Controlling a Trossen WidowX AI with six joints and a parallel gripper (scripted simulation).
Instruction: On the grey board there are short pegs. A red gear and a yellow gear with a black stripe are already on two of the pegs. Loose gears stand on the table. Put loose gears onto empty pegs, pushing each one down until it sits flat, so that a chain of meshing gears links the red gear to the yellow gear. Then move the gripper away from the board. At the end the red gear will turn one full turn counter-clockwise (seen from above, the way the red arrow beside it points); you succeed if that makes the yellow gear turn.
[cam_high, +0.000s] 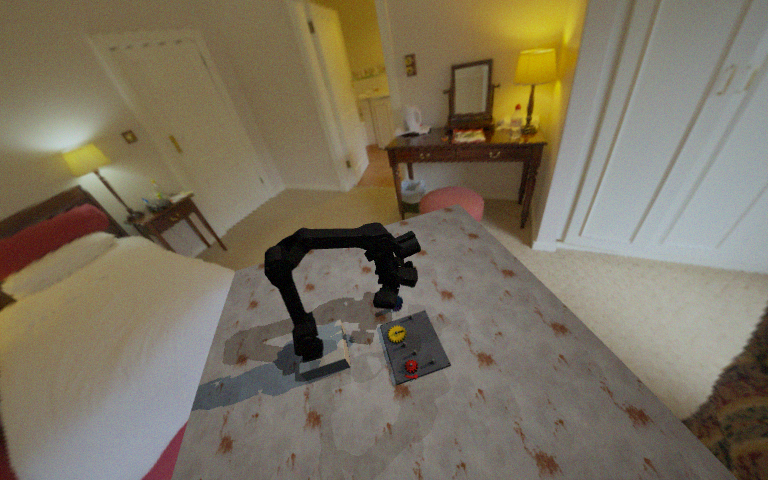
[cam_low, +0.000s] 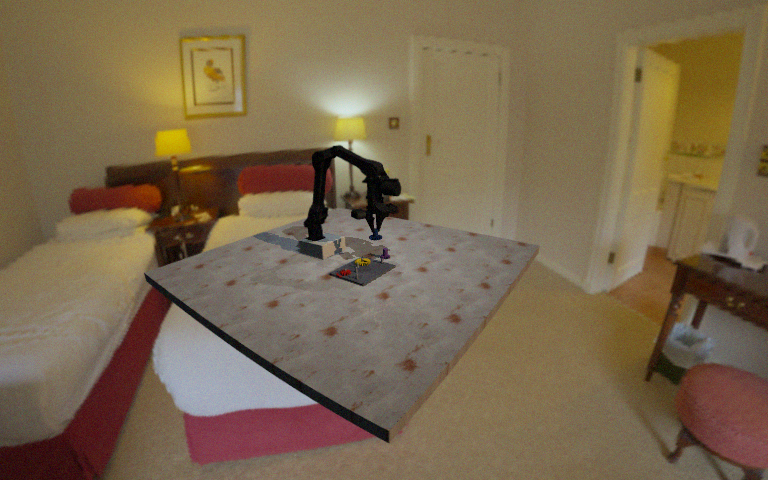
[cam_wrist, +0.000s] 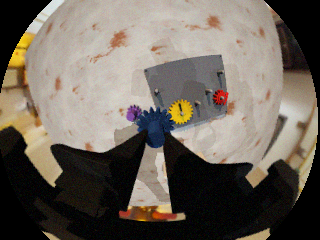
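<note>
Right now my gripper tip is 180 mm to the left of the red gear and 110 mm above it. The rest, counted from my gripper tip: blue gear (10 mm below); purple gear (60 mm to the left, 110 mm below); yellow gear (20 mm behind, 60 mm to the right, 110 mm below).
</note>
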